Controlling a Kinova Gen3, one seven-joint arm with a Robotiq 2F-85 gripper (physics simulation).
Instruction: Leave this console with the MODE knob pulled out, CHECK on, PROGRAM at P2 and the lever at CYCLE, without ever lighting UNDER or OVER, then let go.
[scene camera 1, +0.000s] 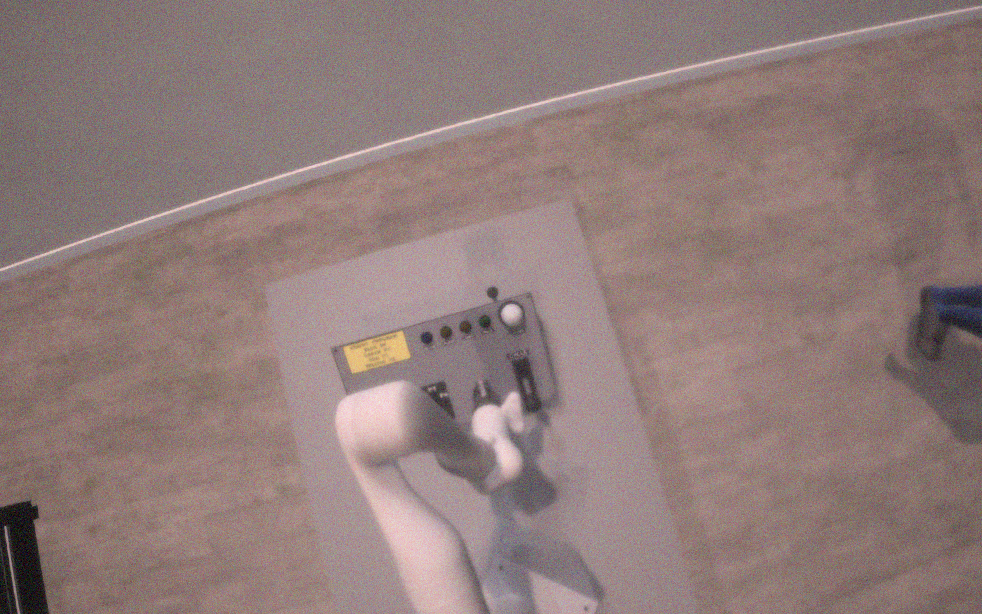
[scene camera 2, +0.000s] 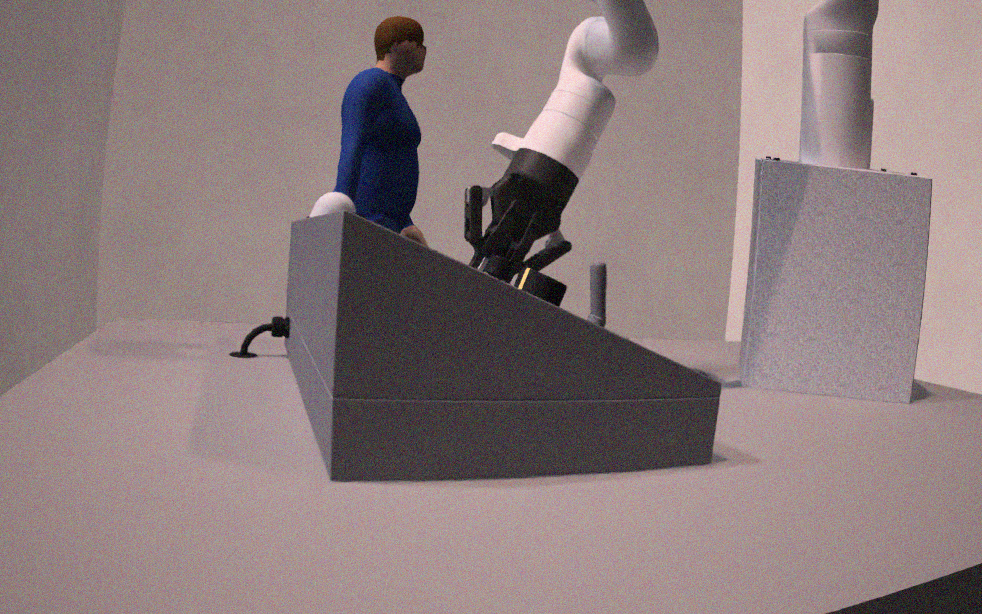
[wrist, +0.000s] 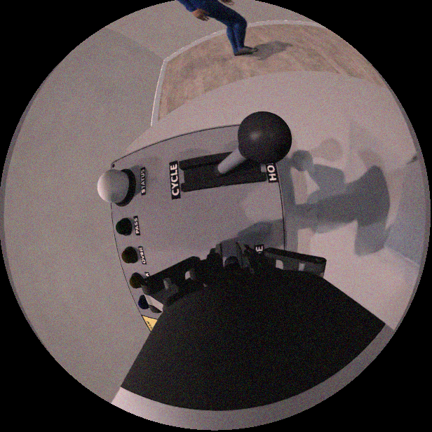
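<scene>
The grey sloped console (scene camera 1: 456, 358) (scene camera 2: 506, 362) stands on the table. My gripper (scene camera 2: 499, 267) (wrist: 228, 249) points down at its face beside the MODE label (wrist: 259, 250), which is partly covered. Its fingers stand close together around the spot of the MODE knob, which they hide; no clear hold shows. The lever (wrist: 264, 137) has a black ball leaning to the HOLD end, its shaft near mid-slot, away from the CYCLE label (wrist: 174, 180). The OVER lamp (wrist: 130, 254) and PASS lamp (wrist: 124, 226) look dark. UNDER's label is mostly covered. The settings of CHECK and PROGRAM cannot be read.
A black knob (scene camera 2: 543, 286) with a yellow line is close to the fingers, and a grey post (scene camera 2: 597, 289) stands nearer the console's front. The white STATUS dome (scene camera 1: 511, 314) (scene camera 2: 333, 204) (wrist: 114, 186) is at the back corner. A person (scene camera 2: 380, 144) stands beyond the table.
</scene>
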